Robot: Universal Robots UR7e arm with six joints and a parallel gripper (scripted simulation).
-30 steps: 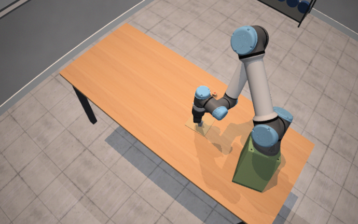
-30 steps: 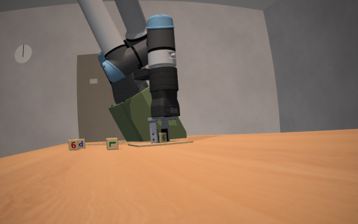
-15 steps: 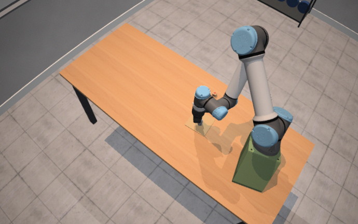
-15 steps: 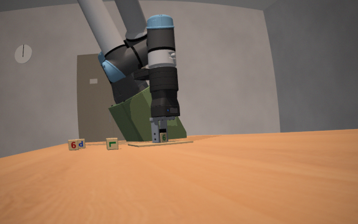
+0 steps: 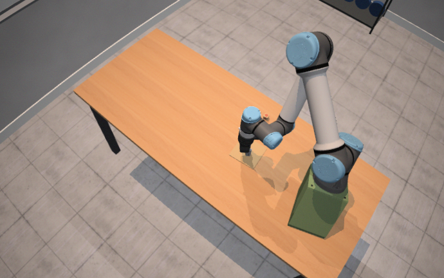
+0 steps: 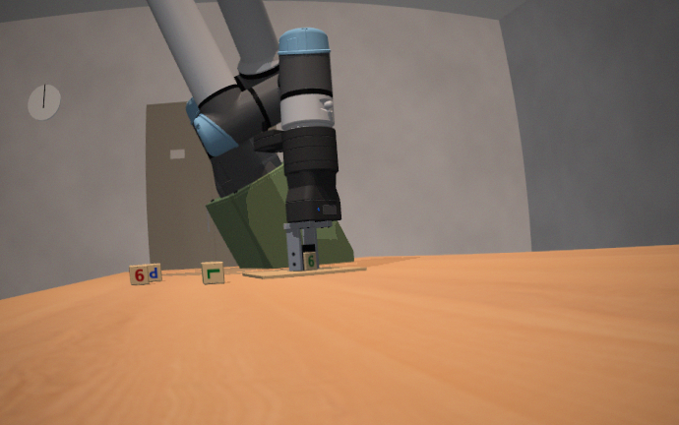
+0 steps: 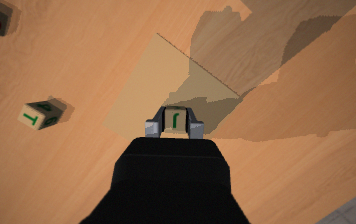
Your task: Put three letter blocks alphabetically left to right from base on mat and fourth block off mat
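The thin tan mat is 20 mm below my hand and 10 mm to the right of it. Also, from my hand: red D block: 230 mm to the right, 70 mm ahead, 10 mm below; then blue-marked block: 220 mm to the right, 10 mm below, 10 mm behind.
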